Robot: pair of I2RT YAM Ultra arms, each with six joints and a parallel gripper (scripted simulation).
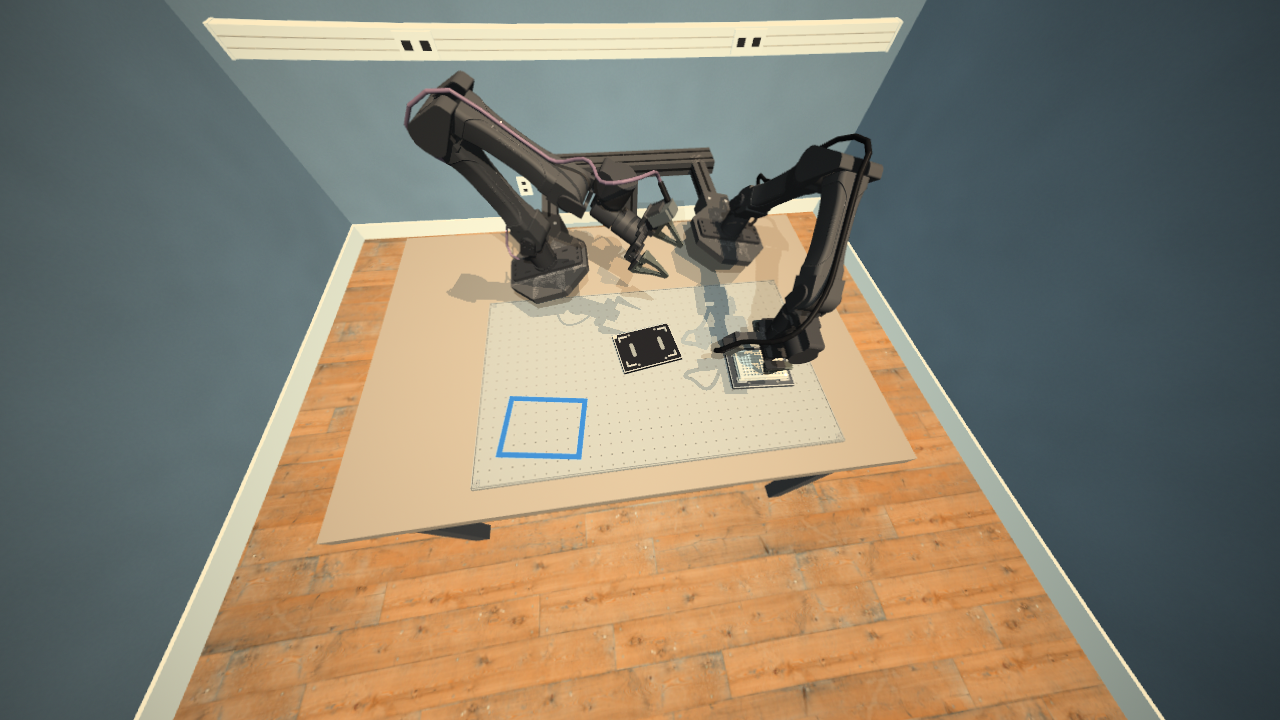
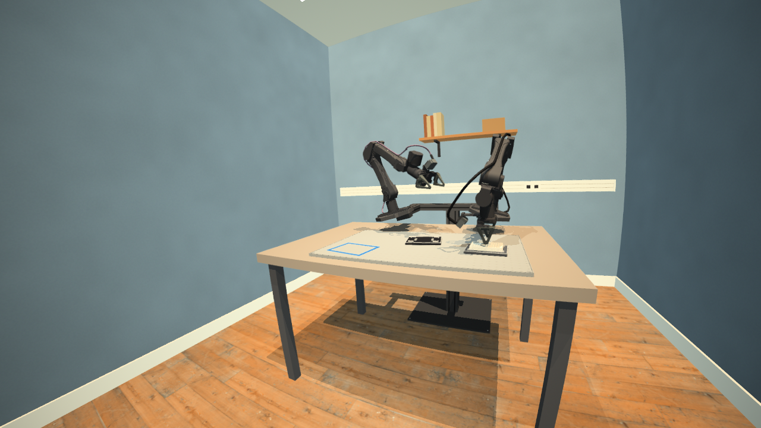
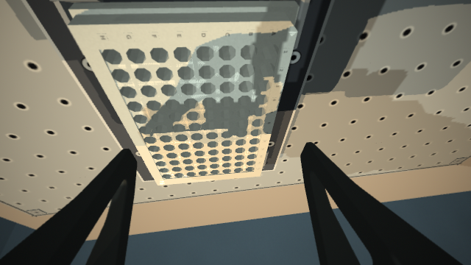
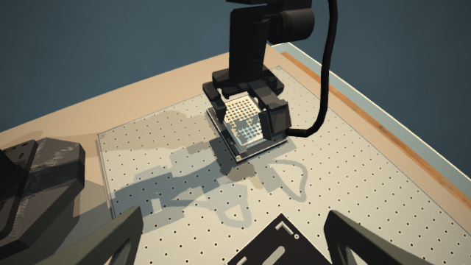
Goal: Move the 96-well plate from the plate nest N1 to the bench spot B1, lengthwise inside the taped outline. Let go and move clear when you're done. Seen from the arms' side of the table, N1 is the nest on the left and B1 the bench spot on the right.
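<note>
Now: the 96-well plate 10 mm ahead of my left hand and 30 mm below it. The rest, counted from my left hand: black plate nest (130 mm behind, 280 mm to the right, 40 mm below).
</note>
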